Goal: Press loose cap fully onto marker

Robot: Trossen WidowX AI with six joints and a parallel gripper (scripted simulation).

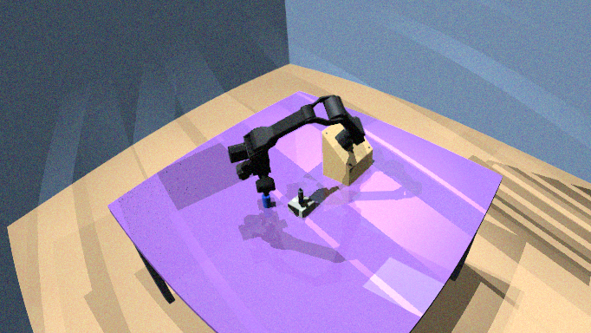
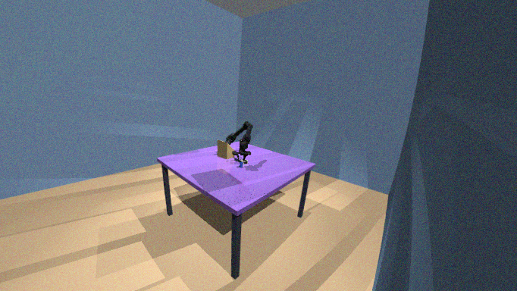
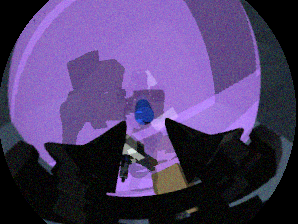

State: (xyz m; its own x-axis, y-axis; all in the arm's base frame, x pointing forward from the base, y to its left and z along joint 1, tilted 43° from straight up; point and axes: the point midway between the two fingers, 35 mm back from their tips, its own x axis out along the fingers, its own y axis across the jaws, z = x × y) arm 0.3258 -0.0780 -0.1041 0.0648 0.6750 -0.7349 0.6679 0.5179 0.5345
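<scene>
Right now my gripper tip is 4 cm above the blue marker cap. The rest, counted from my gripper tip: holder block 12 cm to the left, 5 cm below, 5 cm behind.
</scene>
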